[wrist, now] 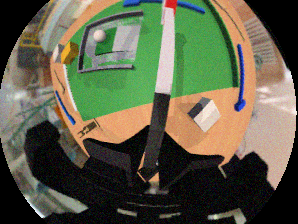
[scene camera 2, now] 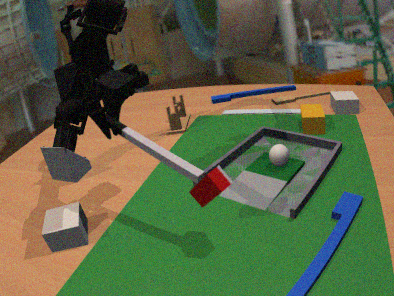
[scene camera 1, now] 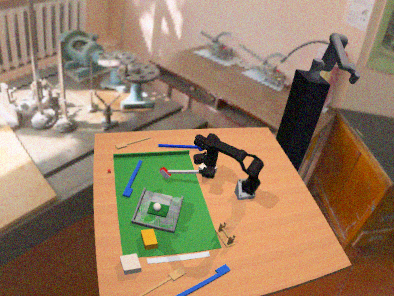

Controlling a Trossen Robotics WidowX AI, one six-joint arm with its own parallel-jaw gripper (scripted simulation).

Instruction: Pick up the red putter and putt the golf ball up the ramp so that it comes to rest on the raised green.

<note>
In view: my gripper (scene camera 2: 112, 137).
My gripper shows as well in the wrist view (wrist: 153, 128).
</note>
